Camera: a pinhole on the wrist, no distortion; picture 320 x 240 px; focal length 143.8 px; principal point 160.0 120.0 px. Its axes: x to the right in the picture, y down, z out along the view. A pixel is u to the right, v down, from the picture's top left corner.
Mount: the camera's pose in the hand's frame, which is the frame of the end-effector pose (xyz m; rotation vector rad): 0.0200 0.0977 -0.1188 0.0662 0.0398 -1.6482
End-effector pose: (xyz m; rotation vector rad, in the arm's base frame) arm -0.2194 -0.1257 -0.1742 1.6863 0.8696 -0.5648
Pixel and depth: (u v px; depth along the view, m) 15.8 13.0 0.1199
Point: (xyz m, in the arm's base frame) -0.0873 -0.1769 0.0009
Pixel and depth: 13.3 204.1 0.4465
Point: 0.3858 -0.4549 -0.2009
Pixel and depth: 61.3 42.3 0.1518
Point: -0.0967 -0.2026 -0.0231
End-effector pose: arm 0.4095 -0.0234 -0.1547 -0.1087 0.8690 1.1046
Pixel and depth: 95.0 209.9 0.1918
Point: 0.3461 0.1973 -0.1412
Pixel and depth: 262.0 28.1 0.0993
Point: 0.3658 -0.0602 -0.1299
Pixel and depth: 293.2 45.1 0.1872
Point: 0.4892 -0.1042 -0.0817
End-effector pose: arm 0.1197 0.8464 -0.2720 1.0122 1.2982 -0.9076
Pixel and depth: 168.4 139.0 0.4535
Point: 0.2656 0.5445 -0.3379
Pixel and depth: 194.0 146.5 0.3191
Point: 0.1840 0.6620 -0.3387
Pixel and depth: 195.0 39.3 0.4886
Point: 0.1838 0.4915 -0.0034
